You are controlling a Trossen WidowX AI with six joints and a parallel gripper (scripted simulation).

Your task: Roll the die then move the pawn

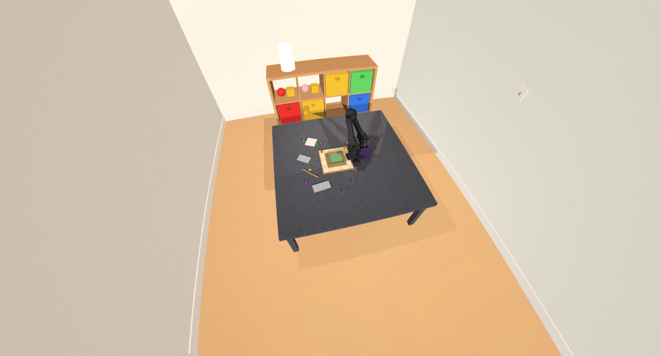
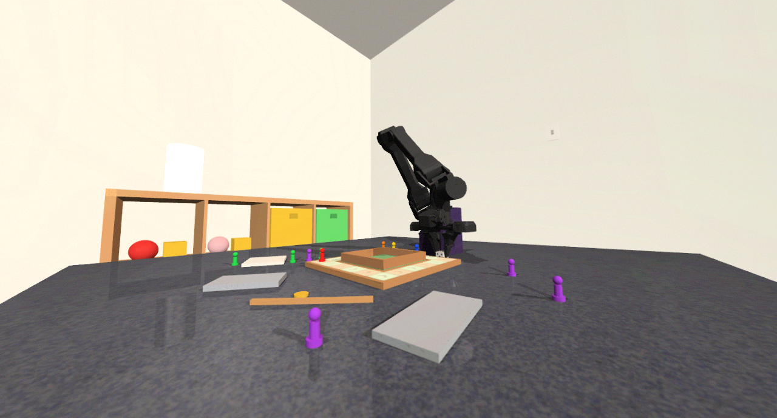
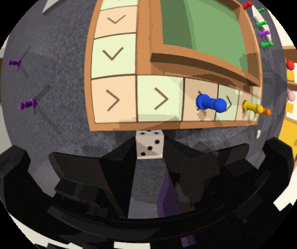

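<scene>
The red pawn lies 260 mm ahead of my gripper tip, 200 mm to the right of it and 20 mm above it. Also, from my gripper tip: yellow pawn (140 mm to the right, 40 mm ahead, 20 mm above); blue pawn (60 mm to the right, 40 mm ahead, 20 mm above); white die (right at my gripper tip).
</scene>
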